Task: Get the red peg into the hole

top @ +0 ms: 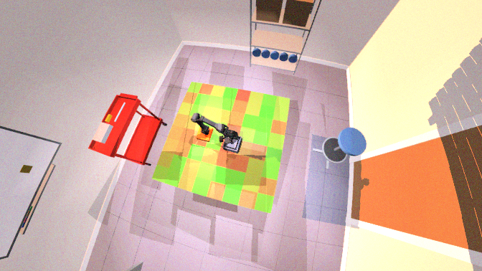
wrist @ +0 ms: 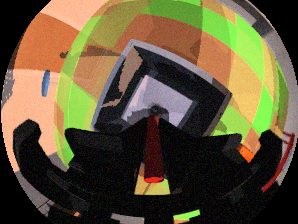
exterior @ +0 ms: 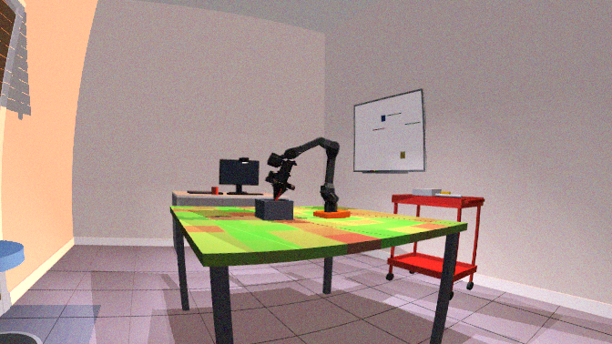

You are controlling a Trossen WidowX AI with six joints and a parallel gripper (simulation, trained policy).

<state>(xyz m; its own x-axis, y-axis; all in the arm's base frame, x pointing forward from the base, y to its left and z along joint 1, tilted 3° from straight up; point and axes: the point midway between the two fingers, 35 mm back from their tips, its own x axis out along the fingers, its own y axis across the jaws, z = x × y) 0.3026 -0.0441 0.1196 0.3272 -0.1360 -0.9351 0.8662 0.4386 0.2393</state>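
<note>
Right now the red peg is 2 cm above my gripper tip, 1 cm to the left of it and 1 cm behind it. Round my gripper tip: dark box (8 cm below, 1 cm to the right, 1 cm ahead).
</note>
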